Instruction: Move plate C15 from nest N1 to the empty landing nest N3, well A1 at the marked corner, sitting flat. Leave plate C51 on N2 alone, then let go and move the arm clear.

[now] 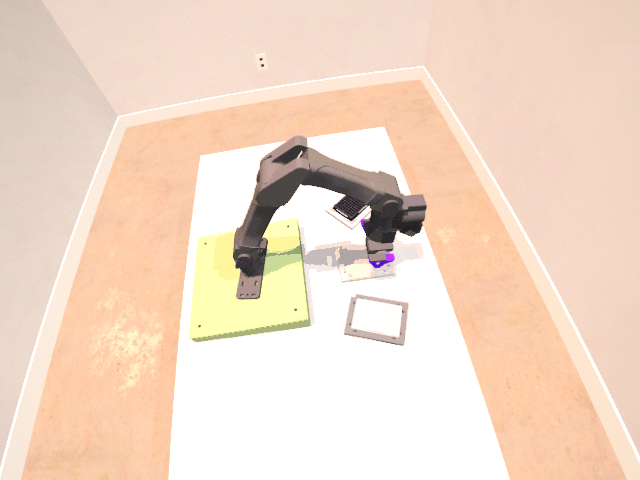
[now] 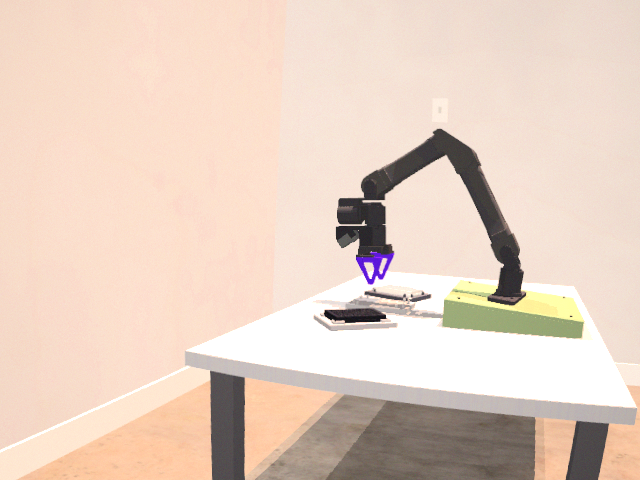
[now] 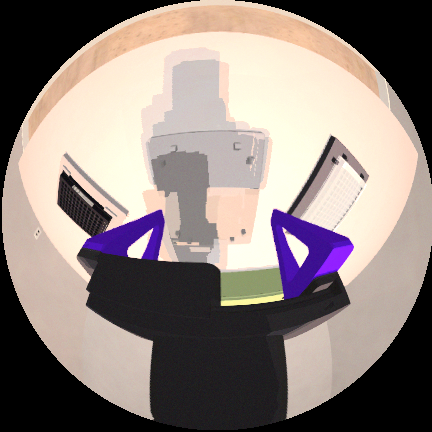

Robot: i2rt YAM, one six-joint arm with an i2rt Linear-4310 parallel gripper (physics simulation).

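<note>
My gripper (image 1: 373,245) (image 2: 376,280) (image 3: 217,214) is open and empty, pointing down, raised over the empty white nest N3 (image 1: 356,272) (image 2: 361,303) (image 3: 230,175), which has small raised pegs and lies partly in the arm's shadow. A black well plate (image 1: 351,206) (image 2: 355,314) (image 3: 82,205) sits on a white nest (image 1: 336,212) (image 2: 330,325) to one side. A white well plate (image 1: 377,317) (image 2: 398,291) (image 3: 335,195) sits on a grey nest (image 1: 351,315) (image 2: 421,296) (image 3: 325,162) on the other side. I cannot read plate labels or the marked corner.
The arm's base stands on a yellow-green block (image 1: 217,304) (image 2: 496,322) (image 3: 250,285) beside the nests. All of this is on a white table (image 1: 320,403) (image 2: 289,346). The two occupied nests lie on opposite sides of the empty one.
</note>
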